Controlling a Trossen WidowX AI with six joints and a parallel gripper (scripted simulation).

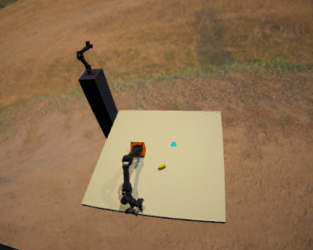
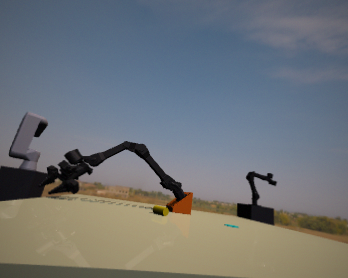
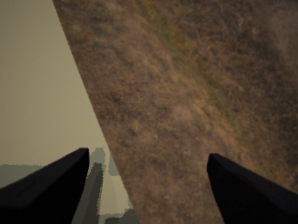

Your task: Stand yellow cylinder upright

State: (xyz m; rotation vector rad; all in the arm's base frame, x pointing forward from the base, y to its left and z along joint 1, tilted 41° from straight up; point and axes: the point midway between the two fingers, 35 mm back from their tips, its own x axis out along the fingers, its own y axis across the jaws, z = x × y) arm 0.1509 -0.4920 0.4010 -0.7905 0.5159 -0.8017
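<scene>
Now: the yellow cylinder 90 mm ahead of my gripper tip, 500 mm to the left of it and 10 mm below it. Also, from my gripper tip: cyan circle 160 mm ahead, 790 mm to the left, 30 mm below.
</scene>
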